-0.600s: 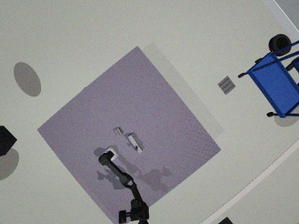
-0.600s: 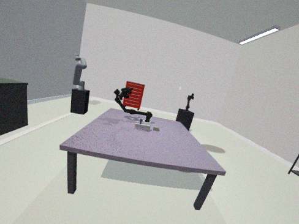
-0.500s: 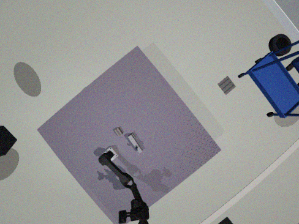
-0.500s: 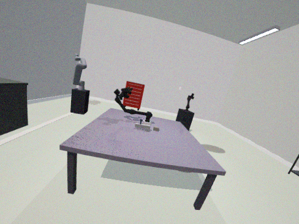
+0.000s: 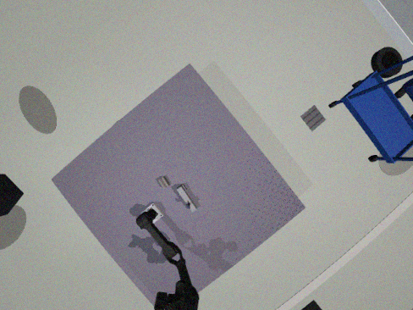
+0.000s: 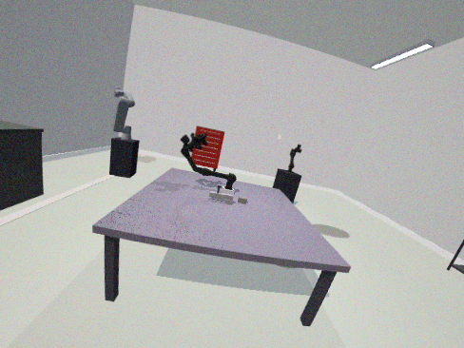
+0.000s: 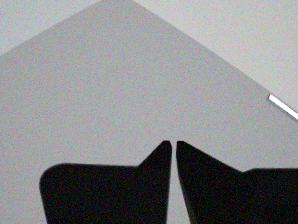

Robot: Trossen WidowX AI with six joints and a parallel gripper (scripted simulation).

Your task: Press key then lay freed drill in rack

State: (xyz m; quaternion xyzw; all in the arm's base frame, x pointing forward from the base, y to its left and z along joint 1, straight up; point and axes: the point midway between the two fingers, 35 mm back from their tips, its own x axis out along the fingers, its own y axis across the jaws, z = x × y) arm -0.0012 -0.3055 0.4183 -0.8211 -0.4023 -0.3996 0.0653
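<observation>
Now: gripper tip 22 cm short of the dark blue key, 15 cm to the right of it and 39 cm above it. The rest, counted from my gripper tip: drill: 24 cm ahead, 20 cm to the left, 43 cm below; then grey rack: 20 cm ahead, 36 cm to the left, 46 cm below.
</observation>
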